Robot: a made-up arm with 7 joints. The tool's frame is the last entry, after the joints.
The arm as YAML. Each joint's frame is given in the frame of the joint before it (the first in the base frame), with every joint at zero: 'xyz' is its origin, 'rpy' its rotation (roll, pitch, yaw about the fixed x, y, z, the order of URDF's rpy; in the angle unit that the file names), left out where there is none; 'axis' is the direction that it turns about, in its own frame. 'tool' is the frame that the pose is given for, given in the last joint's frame.
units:
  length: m
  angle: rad
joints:
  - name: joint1
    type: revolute
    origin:
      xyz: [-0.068, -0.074, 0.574]
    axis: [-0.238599, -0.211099, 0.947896]
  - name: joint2
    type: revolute
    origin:
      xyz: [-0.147, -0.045, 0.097]
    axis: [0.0, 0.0, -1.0]
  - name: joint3
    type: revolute
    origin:
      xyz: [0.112, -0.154, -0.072]
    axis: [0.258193, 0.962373, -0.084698]
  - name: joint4
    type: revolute
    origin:
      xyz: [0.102, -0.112, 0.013]
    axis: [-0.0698, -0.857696, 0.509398]
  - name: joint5
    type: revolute
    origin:
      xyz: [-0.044, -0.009, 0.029]
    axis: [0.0, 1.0, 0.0]
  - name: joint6
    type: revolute
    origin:
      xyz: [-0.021, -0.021, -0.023]
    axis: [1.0, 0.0, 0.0]
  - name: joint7
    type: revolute
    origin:
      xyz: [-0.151, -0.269, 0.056]
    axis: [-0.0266, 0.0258, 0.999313]
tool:
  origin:
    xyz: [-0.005, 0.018, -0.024]
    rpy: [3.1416, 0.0, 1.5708]
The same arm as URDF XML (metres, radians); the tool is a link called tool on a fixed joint. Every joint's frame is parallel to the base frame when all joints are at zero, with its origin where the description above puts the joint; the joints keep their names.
<robot name="arm">
<joint name="joint1" type="continuous"><parent link="base_link"/><child link="link1"/><origin xyz="-0.068 -0.074 0.574"/><axis xyz="-0.238599 -0.211099 0.947896"/></joint>
<joint name="joint2" type="continuous"><parent link="link1"/><child link="link2"/><origin xyz="-0.147 -0.045 0.097"/><axis xyz="0 0 -1"/></joint>
<joint name="joint3" type="continuous"><parent link="link2"/><child link="link3"/><origin xyz="0.112 -0.154 -0.072"/><axis xyz="0.258193 0.962373 -0.084698"/></joint>
<joint name="joint4" type="continuous"><parent link="link3"/><child link="link4"/><origin xyz="0.102 -0.112 0.013"/><axis xyz="-0.0698 -0.857696 0.509398"/></joint>
<joint name="joint5" type="continuous"><parent link="link4"/><child link="link5"/><origin xyz="-0.044 -0.009 0.029"/><axis xyz="0 1 0"/></joint>
<joint name="joint6" type="continuous"><parent link="link5"/><child link="link6"/><origin xyz="-0.021 -0.021 -0.023"/><axis xyz="1 0 0"/></joint>
<joint name="joint7" type="continuous"><parent link="link6"/><child link="link7"/><origin xyz="-0.151 -0.269 0.056"/><axis xyz="-0.0266 0.0258 0.999313"/></joint>
<joint name="tool_fixed" type="fixed"><parent link="link7"/><child link="tool"/><origin xyz="-0.005 0.018 -0.024" rpy="-3.1416 0 1.5708"/></joint>
<link name="base_link"/>
<link name="link1"/>
<link name="link2"/>
<link name="link3"/>
<link name="link4"/>
<link name="link5"/>
<link name="link6"/>
<link name="link7"/>
<link name="tool"/>
</robot>

